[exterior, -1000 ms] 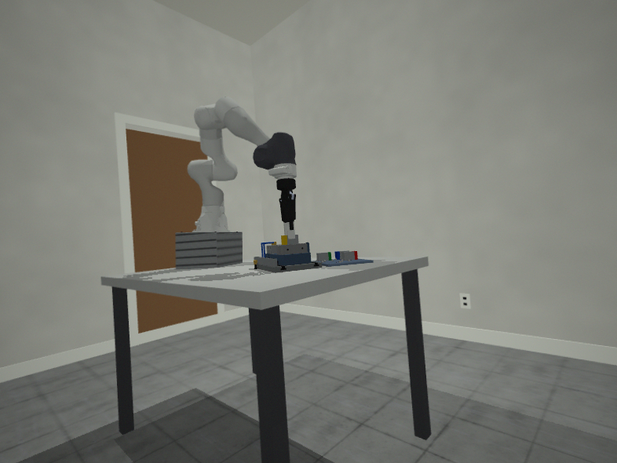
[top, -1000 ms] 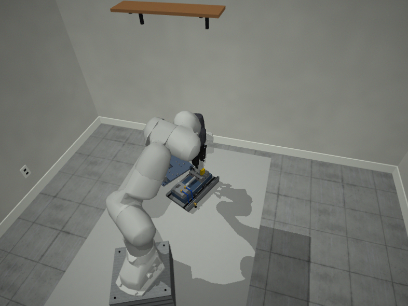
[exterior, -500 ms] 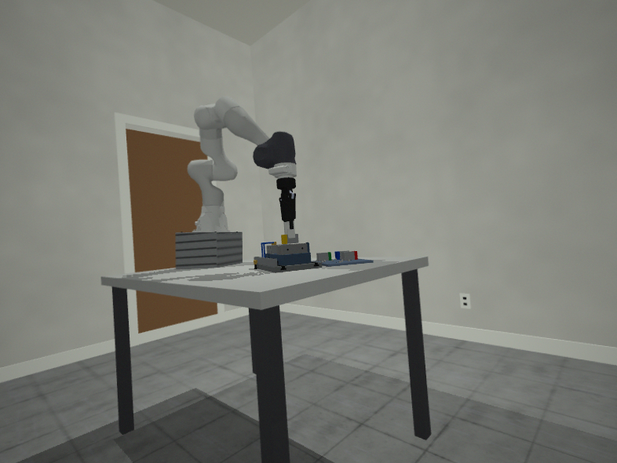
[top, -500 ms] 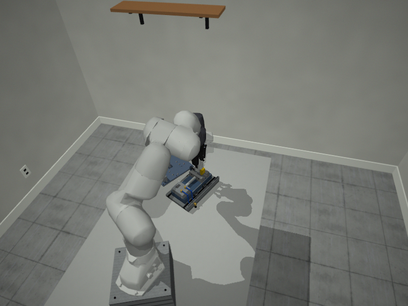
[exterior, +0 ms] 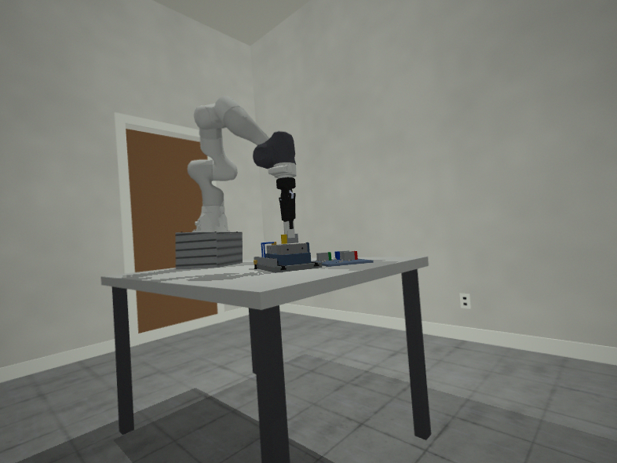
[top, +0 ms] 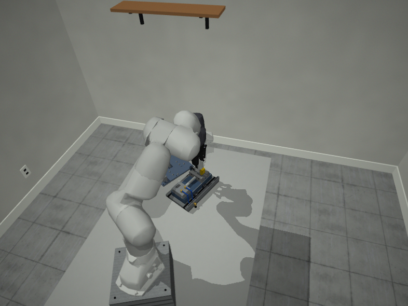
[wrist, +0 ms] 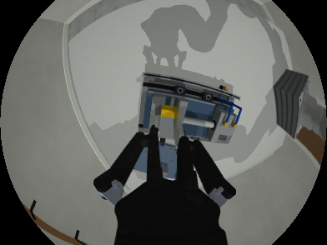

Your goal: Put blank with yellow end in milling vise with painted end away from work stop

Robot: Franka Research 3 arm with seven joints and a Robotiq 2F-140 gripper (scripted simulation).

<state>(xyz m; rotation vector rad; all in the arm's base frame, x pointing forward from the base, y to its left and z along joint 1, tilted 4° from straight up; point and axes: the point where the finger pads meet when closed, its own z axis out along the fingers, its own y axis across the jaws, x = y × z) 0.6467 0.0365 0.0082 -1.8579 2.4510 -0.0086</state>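
Right now my hand is 40 mm above the yellow-ended blank. Round my hand: milling vise 110 mm below, 70 mm behind, 20 mm to the left; then green-ended blank 240 mm to the left, 130 mm below, 70 mm behind; then work stop rod 60 mm below, 50 mm to the left, 10 mm ahead.
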